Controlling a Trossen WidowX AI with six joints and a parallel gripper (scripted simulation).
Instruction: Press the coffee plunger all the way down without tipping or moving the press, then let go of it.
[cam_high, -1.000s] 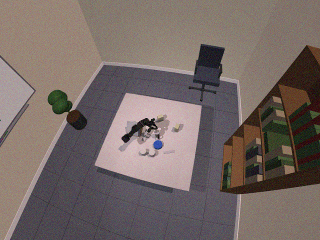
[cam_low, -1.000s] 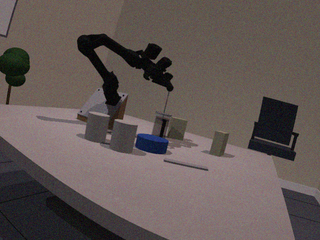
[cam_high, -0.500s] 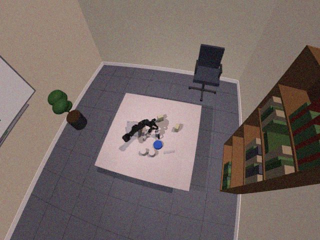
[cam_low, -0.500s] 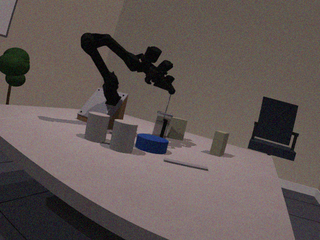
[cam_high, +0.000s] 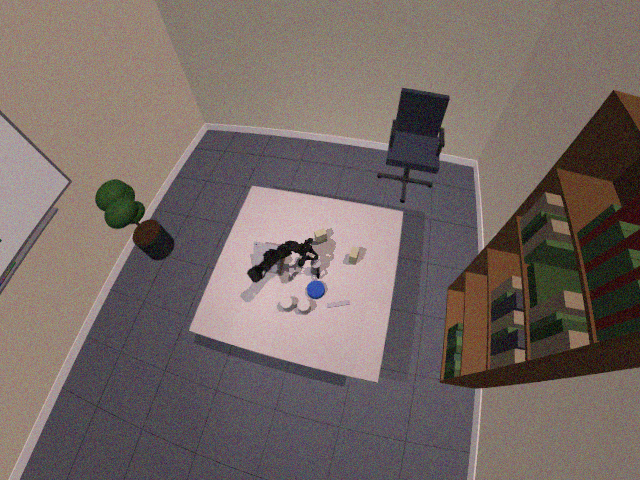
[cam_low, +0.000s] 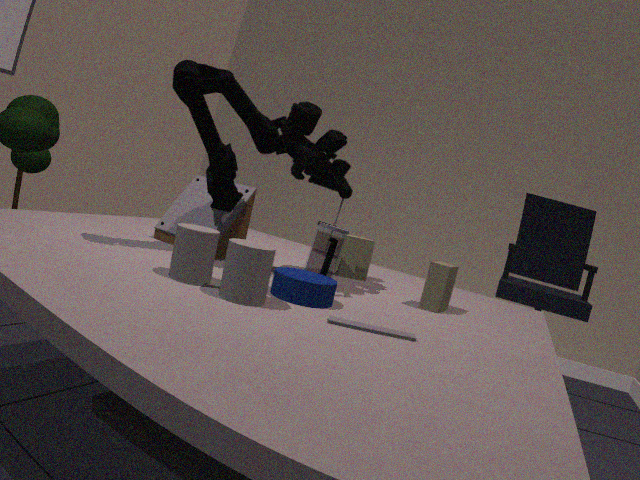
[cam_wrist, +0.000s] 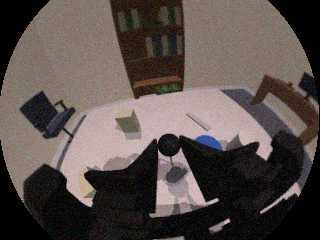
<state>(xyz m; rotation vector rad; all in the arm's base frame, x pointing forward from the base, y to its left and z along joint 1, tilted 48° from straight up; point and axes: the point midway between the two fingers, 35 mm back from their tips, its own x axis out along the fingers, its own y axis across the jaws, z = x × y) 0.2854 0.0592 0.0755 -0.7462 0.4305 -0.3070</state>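
Right now the coffee press is 10 mm behind my gripper tip, 20 mm to the right of it and 110 mm below it. The rest, counted from my gripper tip: blue disc 10 mm ahead, 150 mm to the right, 190 mm below.
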